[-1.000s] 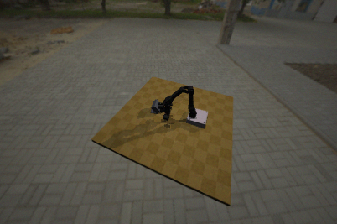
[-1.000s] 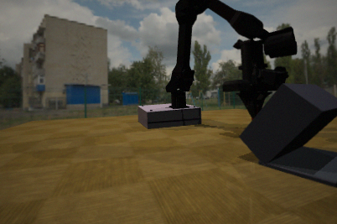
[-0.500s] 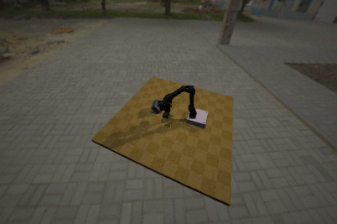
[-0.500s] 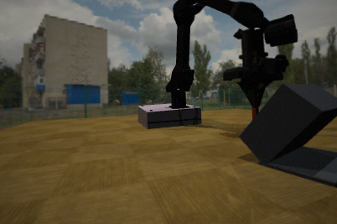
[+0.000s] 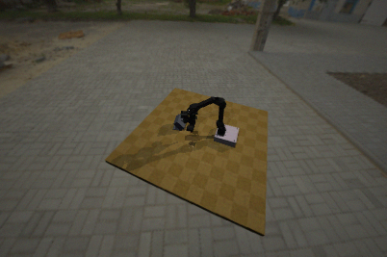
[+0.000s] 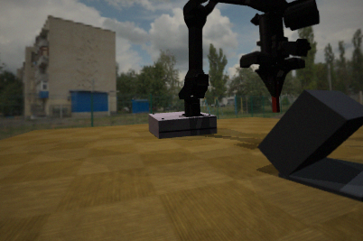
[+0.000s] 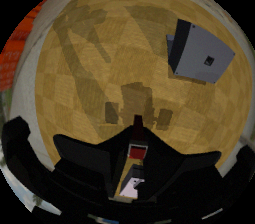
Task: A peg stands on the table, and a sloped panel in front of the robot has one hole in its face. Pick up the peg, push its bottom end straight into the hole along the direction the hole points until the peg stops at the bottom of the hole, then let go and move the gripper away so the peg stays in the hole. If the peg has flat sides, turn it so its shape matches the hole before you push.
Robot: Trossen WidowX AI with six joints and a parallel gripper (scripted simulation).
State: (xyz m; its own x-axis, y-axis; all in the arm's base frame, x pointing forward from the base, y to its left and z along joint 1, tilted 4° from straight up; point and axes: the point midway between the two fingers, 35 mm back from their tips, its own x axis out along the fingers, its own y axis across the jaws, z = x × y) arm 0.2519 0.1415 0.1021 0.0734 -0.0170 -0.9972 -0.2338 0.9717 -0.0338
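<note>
My gripper tip is 180 mm short of the dark sloped panel, 90 mm to the left of it and 60 mm above it. The rest, counted from my gripper tip: red peg: 20 mm above; then flat panel foot: 200 mm ahead, 120 mm below, 80 mm to the right.
</note>
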